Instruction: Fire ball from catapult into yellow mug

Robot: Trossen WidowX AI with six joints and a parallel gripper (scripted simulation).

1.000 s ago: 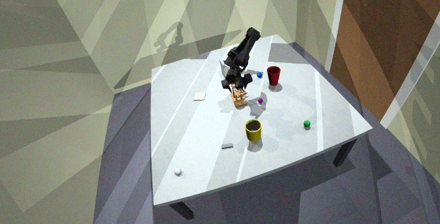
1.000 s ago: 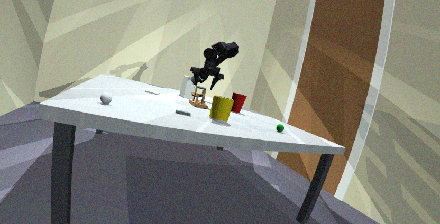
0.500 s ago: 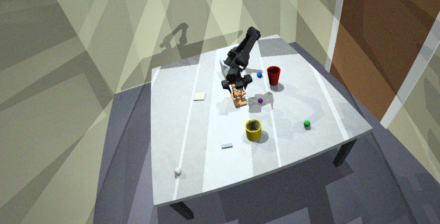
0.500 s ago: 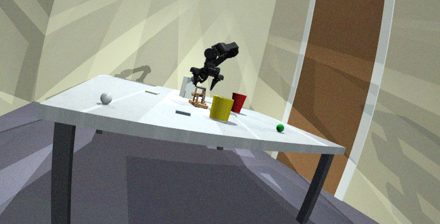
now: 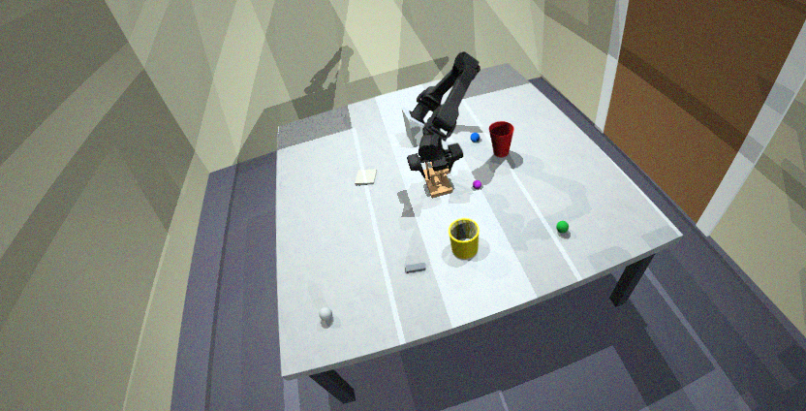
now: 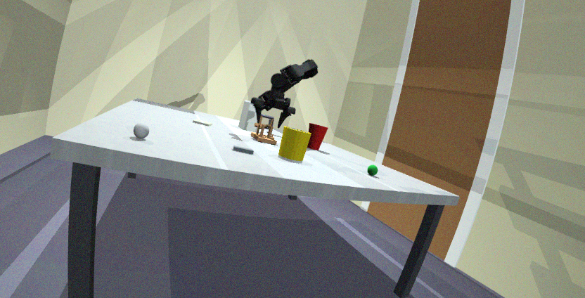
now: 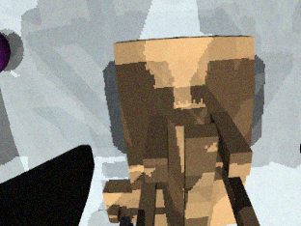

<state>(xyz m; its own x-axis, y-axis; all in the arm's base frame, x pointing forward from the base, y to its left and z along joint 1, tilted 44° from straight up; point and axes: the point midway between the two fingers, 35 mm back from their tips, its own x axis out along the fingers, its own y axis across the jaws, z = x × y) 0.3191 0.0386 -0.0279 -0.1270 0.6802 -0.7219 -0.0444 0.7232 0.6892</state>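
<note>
My gripper tip is 4 cm short of the purple ball, 13 cm to the right of it and 5 cm above it. From my gripper tip the other things lie so: wooden catapult: 7 cm behind, 2 cm to the left, 2 cm below; then yellow mug: 29 cm ahead, 2 cm to the left, 4 cm below; then blue ball: 22 cm behind, 21 cm to the left, 5 cm below.
</note>
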